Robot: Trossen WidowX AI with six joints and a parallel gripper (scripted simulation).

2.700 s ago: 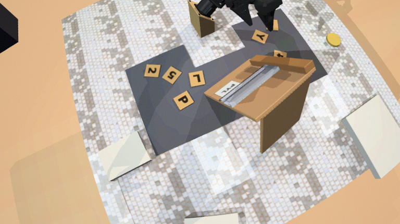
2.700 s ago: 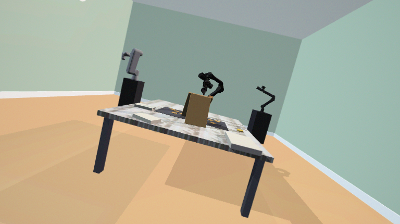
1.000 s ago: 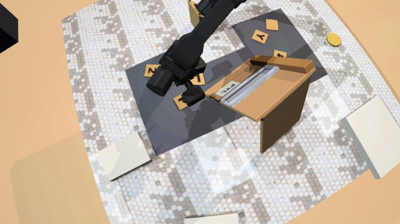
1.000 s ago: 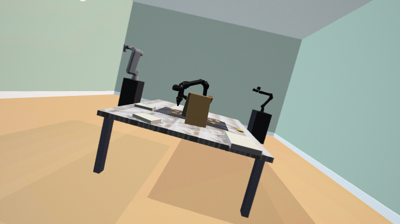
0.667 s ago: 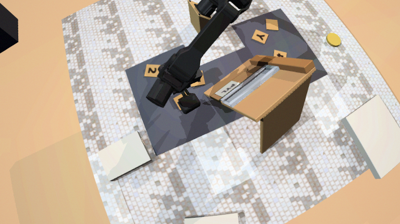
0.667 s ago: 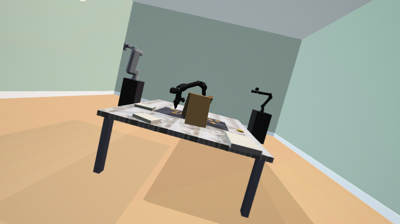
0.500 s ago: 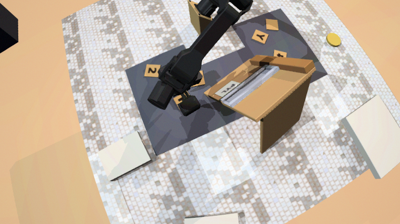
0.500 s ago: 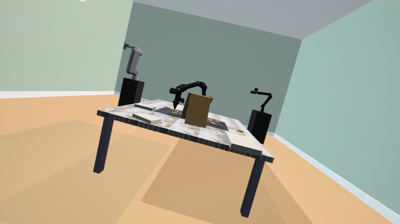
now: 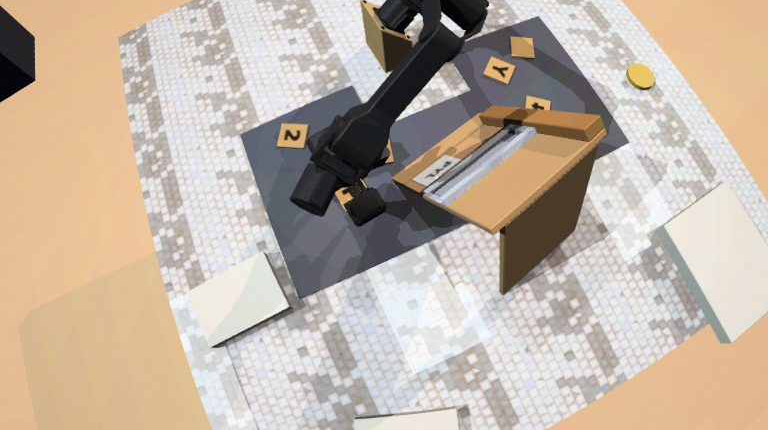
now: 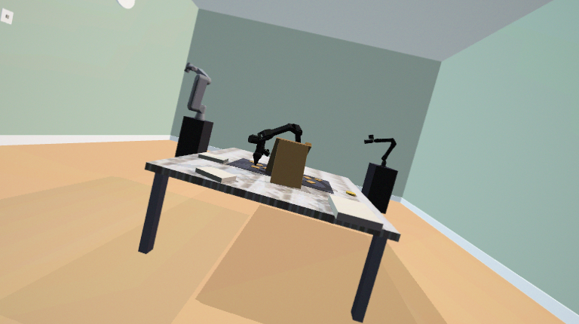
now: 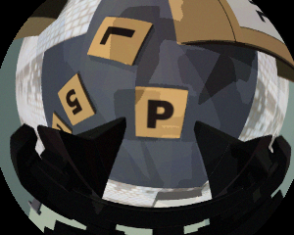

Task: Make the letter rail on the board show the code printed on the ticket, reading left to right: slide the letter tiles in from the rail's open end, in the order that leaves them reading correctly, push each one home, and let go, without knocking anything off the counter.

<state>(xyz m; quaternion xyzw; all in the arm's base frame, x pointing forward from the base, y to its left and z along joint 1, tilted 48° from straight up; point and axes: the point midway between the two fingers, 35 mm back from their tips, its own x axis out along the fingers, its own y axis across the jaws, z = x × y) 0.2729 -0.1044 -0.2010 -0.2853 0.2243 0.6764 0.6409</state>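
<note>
The P tile lies 2 cm below my gripper tip. Round my gripper tip: white ticket (6 cm ahead, 15 cm to the left, 7 cm above); L tile (6 cm behind, 8 cm to the left, 2 cm below); 2 tile (18 cm behind, 6 cm to the right, 2 cm below).
</note>
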